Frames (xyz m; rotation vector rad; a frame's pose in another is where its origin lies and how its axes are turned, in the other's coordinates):
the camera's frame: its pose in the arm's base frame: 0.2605 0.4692 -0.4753 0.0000 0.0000 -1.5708
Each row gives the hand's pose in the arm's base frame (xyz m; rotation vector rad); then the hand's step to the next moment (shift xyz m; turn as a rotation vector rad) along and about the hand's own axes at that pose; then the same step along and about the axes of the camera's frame.
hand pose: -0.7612 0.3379 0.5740 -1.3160 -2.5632 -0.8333
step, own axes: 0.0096 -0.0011 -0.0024 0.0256 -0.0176 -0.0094
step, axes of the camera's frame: -0.0050 -0.0070 0.0050 -0.0049 -0.0305 0.0100
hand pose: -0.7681 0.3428 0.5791 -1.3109 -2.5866 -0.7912
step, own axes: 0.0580 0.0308 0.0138 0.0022 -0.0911 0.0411
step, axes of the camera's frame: -0.0632 -0.0098 0.0203 0.0215 -0.0681 -0.0700
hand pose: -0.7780 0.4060 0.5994 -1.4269 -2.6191 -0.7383
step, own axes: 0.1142 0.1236 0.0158 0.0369 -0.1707 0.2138
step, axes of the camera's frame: -0.1515 0.0377 0.0648 -0.0454 -0.1236 -0.2426
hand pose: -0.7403 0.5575 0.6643 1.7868 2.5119 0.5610
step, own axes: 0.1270 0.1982 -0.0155 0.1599 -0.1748 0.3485
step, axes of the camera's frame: -0.1685 0.1333 0.0974 -0.1949 -0.1420 -0.3456
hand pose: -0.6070 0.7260 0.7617 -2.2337 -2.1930 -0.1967
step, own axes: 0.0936 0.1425 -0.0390 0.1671 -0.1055 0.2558
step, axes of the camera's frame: -0.0865 0.1400 0.0594 -0.1921 -0.0808 -0.2471
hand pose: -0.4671 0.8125 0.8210 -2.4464 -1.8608 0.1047
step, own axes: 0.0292 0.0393 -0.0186 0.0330 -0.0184 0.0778
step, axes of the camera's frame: -0.0175 0.0472 0.0144 -0.0376 -0.0162 -0.0762
